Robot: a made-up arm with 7 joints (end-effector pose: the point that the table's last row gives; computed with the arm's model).
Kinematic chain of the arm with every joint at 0, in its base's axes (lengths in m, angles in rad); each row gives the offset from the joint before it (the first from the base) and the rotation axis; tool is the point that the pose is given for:
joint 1: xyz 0 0 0.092 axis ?
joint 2: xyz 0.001 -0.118 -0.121 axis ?
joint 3: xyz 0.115 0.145 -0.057 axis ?
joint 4: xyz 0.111 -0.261 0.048 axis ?
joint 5: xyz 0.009 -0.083 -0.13 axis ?
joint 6: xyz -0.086 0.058 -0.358 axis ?
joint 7: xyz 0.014 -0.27 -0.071 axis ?
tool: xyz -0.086 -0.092 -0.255
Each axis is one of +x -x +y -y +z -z.
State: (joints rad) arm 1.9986 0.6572 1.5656 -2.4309 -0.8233 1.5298 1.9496
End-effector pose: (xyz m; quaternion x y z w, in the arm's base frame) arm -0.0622 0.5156 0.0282 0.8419 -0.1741 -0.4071 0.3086
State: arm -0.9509 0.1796 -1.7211 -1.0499 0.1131 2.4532 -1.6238
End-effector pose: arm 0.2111 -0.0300 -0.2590 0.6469 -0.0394 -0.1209 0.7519
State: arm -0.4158 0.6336 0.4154 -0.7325 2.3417 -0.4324 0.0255
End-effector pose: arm -0.3013 -0.4103 0.3060 0.0321 0.8250 -0.1718 0.5374
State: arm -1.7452 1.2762 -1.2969 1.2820 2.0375 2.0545 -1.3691
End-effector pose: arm -0.1958 0.0100 -0.0990 -0.5898 0.1837 -0.1507 0.7718
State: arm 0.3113 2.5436 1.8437 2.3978 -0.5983 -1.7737 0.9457
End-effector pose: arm -0.7369 0.0402 0.0390 0.1380 0.5931 -0.7145 0.3446
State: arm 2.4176 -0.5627 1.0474 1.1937 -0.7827 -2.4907 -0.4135
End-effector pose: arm 0.3368 -0.3304 0.0097 0.1578 -0.7162 0.4978 0.4630
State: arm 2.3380 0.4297 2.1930 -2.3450 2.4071 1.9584 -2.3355
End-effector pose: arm 0.0563 0.2320 -0.2263 0.3493 -0.5808 -0.2152 0.7031
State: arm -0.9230 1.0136 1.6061 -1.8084 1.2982 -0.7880 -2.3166
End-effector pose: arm -0.1460 0.1260 -0.8121 0.3189 -0.2752 0.4903 0.7630
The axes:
joint 1: -z
joint 2: +x
joint 3: -y
joint 4: +x
joint 5: +y
joint 6: -x
joint 7: -z

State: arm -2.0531 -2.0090 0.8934 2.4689 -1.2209 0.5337 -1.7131
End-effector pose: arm -0.2558 0.4433 -0.5641 -0.1716 0.2914 -0.8680 0.3637
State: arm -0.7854 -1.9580 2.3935 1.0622 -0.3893 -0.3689 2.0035
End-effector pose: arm 0.0898 0.1714 -0.7402 -0.0406 0.0898 0.6046 0.7904
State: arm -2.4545 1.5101 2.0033 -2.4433 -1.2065 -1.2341 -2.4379
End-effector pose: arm 0.7625 0.3336 -0.4735 0.1800 0.2900 -0.8558 0.3887
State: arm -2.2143 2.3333 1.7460 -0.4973 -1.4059 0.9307 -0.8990
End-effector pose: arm -0.1020 -0.1325 -0.7036 -0.2109 -0.0354 0.1390 0.9669
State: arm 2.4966 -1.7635 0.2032 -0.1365 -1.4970 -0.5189 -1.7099
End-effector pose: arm -0.8456 -0.6151 0.2536 -0.0195 0.5083 0.4524 0.7326
